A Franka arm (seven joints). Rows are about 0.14 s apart.
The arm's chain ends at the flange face. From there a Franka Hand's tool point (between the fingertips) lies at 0.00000 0.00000 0.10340 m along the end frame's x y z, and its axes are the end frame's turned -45 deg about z.
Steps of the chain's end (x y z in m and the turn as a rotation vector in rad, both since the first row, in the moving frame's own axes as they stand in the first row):
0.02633, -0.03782, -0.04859, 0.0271, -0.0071, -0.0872
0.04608, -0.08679, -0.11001, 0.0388, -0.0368, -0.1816
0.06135, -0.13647, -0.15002, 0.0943, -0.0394, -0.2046
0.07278, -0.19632, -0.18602, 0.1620, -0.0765, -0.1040
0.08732, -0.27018, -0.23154, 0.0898, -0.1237, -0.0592
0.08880, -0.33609, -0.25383, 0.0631, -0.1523, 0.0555
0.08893, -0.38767, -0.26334, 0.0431, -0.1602, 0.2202
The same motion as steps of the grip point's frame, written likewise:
0.04671, -0.01069, -0.04863, 0.0242, 0.0141, -0.0872
0.09360, -0.03429, -0.11016, 0.0535, 0.0014, -0.1816
0.14286, -0.06322, -0.15056, 0.0945, 0.0388, -0.2046
0.19559, -0.10499, -0.18767, 0.1686, 0.0605, -0.1040
0.24986, -0.14477, -0.23275, 0.1510, -0.0240, -0.0592
0.29439, -0.19071, -0.25523, 0.1523, -0.0631, 0.0555
0.33018, -0.22685, -0.26475, 0.1438, -0.0828, 0.2202

